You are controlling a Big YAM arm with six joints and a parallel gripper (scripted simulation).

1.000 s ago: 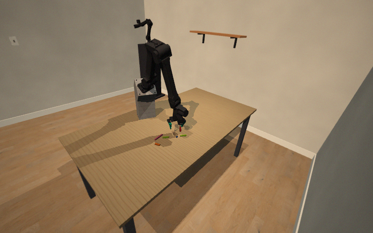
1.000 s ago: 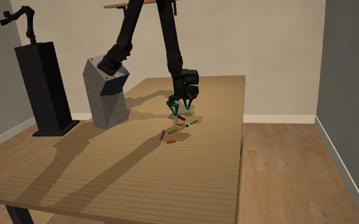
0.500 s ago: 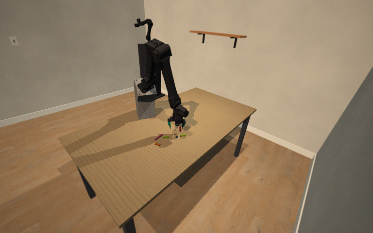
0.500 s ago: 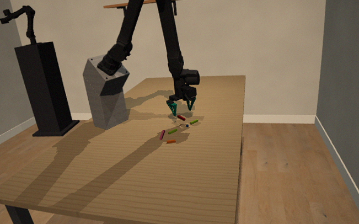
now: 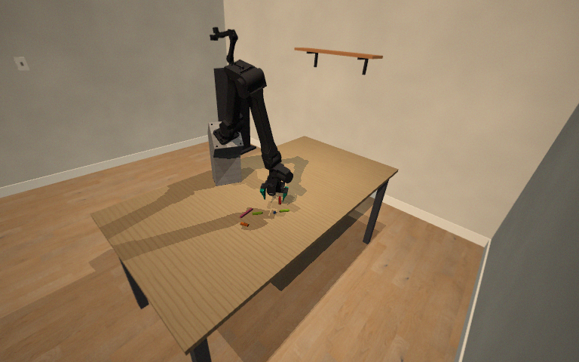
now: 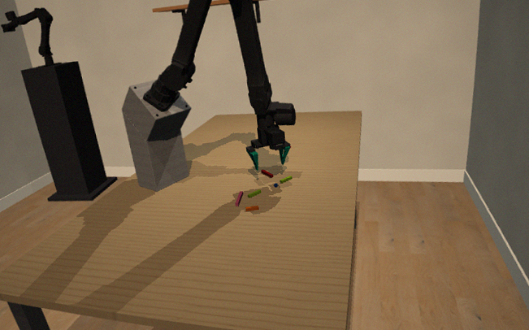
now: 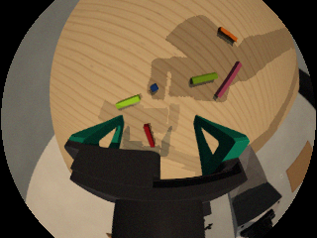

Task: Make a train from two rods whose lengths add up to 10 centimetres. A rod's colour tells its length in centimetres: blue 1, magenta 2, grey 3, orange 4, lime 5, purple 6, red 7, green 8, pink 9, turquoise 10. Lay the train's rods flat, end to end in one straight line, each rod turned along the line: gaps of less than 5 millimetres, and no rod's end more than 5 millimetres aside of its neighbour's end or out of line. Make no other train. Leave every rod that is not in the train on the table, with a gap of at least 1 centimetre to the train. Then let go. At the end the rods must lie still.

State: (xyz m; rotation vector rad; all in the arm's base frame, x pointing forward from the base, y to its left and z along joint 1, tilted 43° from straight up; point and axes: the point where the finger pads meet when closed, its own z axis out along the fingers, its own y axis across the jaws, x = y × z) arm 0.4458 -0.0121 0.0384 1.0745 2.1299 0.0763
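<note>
Now: the blue rod 70 mm below my hand, 20 mm ahead of it and 10 mm to the right of it. Round my hand: pink rod (110 mm to the right, 100 mm behind, 70 mm below); then orange rod (180 mm to the right, 70 mm below, 40 mm behind); then red rod (100 mm to the left, 70 mm below, 30 mm behind).
</note>
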